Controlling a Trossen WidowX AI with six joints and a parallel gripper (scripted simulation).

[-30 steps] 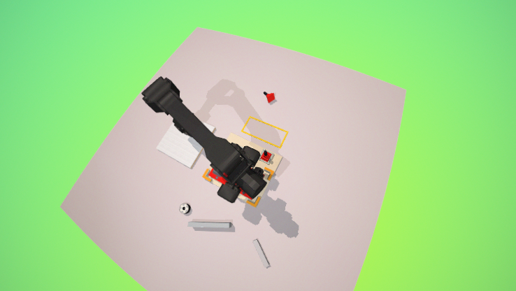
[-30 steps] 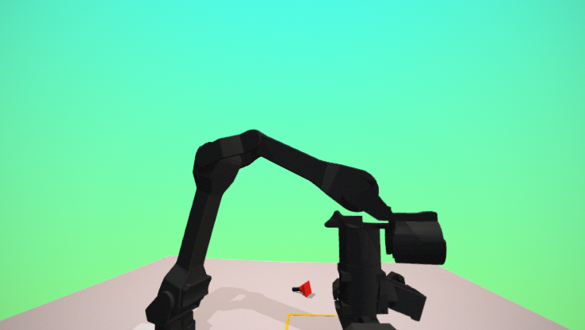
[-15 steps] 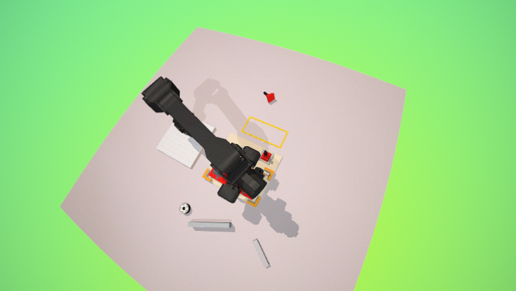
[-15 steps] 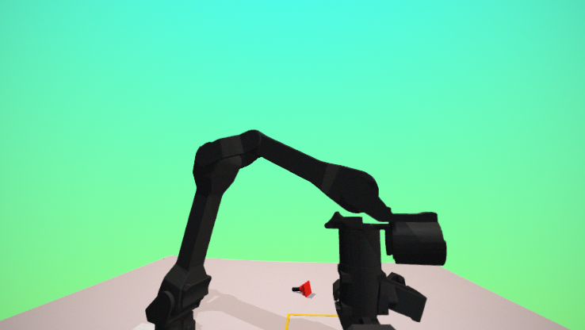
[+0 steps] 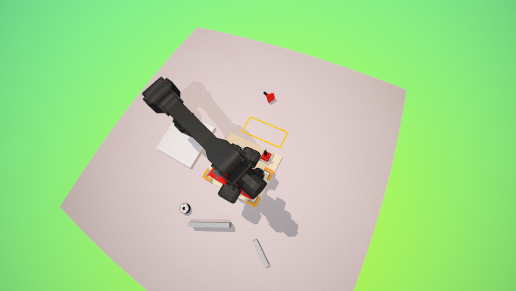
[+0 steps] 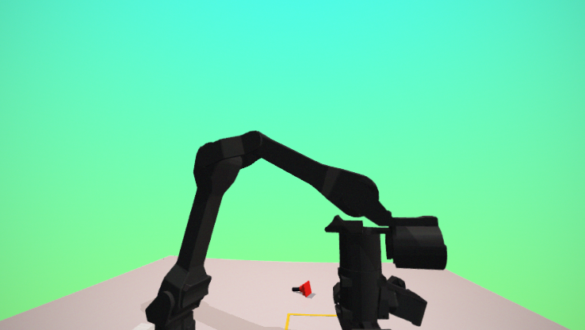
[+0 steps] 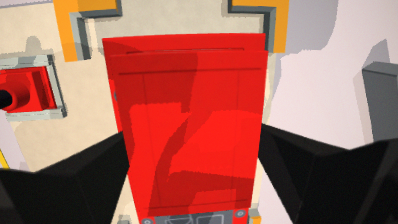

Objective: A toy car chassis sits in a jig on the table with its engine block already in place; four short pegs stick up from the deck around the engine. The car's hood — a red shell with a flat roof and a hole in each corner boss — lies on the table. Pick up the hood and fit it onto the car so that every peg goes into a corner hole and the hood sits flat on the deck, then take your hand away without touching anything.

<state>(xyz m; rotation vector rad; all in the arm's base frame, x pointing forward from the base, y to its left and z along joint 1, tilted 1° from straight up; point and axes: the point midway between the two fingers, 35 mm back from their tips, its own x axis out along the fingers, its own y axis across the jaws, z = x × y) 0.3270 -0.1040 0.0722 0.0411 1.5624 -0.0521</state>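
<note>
Right now the red hood is 1 cm above my gripper tip. Also, from my gripper tip: grey holder (12 cm to the left, 3 cm ahead, 2 cm below); then grey twin bar (21 cm to the right, 5 cm behind, 3 cm below).
</note>
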